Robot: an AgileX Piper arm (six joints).
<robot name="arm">
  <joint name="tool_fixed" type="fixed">
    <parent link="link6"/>
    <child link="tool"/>
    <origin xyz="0 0 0" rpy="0 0 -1.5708"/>
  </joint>
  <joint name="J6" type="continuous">
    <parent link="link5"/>
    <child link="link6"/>
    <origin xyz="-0.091 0 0" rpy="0 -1.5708 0"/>
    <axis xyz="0 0 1"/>
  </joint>
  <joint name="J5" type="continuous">
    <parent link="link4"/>
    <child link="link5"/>
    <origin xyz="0 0 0" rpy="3.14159 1.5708 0"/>
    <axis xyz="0 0 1"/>
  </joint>
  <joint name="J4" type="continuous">
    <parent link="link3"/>
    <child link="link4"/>
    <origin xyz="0.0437 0.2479 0" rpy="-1.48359 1.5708 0"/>
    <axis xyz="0 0 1"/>
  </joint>
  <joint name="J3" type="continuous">
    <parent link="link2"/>
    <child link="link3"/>
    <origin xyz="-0.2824 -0.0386 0" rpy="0 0 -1.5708"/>
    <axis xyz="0 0 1"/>
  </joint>
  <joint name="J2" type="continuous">
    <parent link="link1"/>
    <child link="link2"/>
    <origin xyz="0 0 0" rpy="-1.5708 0 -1.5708"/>
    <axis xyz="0 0 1"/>
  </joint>
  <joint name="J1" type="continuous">
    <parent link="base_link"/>
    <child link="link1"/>
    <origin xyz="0 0 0.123" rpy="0 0 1.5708"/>
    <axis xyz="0 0 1"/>
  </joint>
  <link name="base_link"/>
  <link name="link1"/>
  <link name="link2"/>
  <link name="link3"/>
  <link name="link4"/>
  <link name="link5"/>
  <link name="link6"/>
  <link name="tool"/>
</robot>
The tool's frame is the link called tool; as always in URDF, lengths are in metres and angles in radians. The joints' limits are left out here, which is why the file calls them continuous.
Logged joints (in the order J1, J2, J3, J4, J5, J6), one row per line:
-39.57, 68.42, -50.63, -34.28, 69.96, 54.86
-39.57, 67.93, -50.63, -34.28, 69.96, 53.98
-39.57, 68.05, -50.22, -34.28, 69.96, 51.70
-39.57, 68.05, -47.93, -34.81, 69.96, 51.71
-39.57, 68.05, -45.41, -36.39, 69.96, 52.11
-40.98, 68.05, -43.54, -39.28, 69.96, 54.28
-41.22, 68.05, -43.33, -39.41, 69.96, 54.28
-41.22, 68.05, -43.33, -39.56, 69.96, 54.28
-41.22, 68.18, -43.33, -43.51, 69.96, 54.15
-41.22, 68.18, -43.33, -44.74, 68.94, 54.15
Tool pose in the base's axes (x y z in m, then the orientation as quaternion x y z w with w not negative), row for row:
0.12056, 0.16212, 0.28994, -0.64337, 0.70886, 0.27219, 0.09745
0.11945, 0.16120, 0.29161, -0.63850, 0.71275, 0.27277, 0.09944
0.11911, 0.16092, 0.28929, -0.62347, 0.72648, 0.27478, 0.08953
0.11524, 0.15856, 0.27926, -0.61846, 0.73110, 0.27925, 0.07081
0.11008, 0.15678, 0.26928, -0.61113, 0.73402, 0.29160, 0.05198
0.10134, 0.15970, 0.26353, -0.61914, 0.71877, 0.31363, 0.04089
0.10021, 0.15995, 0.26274, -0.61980, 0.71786, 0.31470, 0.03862
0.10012, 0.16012, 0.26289, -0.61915, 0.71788, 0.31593, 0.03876
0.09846, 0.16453, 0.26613, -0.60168, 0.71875, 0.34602, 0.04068
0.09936, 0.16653, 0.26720, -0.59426, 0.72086, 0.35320, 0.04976
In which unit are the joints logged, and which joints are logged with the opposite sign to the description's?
The joints are logged in degrees. Opposite sign: J1, J4, J6.
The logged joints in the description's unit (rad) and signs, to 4 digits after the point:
0.6906, 1.1942, -0.8837, 0.5983, 1.2210, -0.9575
0.6906, 1.1856, -0.8837, 0.5983, 1.2210, -0.9421
0.6906, 1.1877, -0.8765, 0.5983, 1.2210, -0.9023
0.6906, 1.1877, -0.8365, 0.6075, 1.2210, -0.9025
0.6906, 1.1877, -0.7926, 0.6351, 1.2210, -0.9095
0.7152, 1.1877, -0.7599, 0.6856, 1.2210, -0.9474
0.7194, 1.1877, -0.7563, 0.6878, 1.2210, -0.9474
0.7194, 1.1877, -0.7563, 0.6905, 1.2210, -0.9474
0.7194, 1.1900, -0.7563, 0.7594, 1.2210, -0.9451
0.7194, 1.1900, -0.7563, 0.7809, 1.2032, -0.9451

